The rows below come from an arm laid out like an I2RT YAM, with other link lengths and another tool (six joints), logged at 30 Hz.
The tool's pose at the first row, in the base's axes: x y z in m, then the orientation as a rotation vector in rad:
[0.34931 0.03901 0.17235 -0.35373 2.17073 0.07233]
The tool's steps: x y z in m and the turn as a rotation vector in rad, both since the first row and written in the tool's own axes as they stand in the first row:
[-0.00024 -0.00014 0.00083 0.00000 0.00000 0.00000]
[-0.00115 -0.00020 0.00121 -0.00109 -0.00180 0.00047]
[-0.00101 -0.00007 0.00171 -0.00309 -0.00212 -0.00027]
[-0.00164 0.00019 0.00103 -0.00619 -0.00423 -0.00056]
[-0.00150 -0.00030 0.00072 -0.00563 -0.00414 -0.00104]
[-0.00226 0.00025 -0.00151 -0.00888 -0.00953 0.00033]
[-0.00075 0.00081 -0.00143 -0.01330 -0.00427 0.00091]
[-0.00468 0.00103 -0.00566 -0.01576 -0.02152 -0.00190]
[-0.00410 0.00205 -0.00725 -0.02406 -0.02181 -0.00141]
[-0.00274 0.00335 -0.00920 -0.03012 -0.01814 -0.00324]
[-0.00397 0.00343 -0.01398 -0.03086 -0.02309 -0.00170]
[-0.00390 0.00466 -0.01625 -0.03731 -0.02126 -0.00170]
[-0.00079 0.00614 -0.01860 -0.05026 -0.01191 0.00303]
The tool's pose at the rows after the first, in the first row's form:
[0.35014 0.03908 0.17207 -0.35373 2.17073 0.07233]
[0.35095 0.03930 0.17258 -0.35365 2.16908 0.07407]
[0.35123 0.03948 0.17216 -0.35556 2.16869 0.07588]
[0.35097 0.03975 0.17305 -0.35742 2.16664 0.07943]
[0.35078 0.03919 0.17316 -0.35763 2.16662 0.07854]
[0.34929 0.03948 0.17504 -0.35742 2.16165 0.08370]
[0.34837 0.03969 0.17373 -0.35988 2.16709 0.08799]
[0.34712 0.04002 0.17936 -0.36245 2.14956 0.09183]
[0.34527 0.04058 0.17975 -0.36660 2.14957 0.10115]
[0.34262 0.04117 0.17970 -0.37242 2.15298 0.10613]
[0.33950 0.04065 0.18349 -0.37063 2.14839 0.10856]
[0.33733 0.04140 0.18467 -0.37449 2.15032 0.11527]
[0.33336 0.04169 0.18343 -0.37777 2.16066 0.13057]

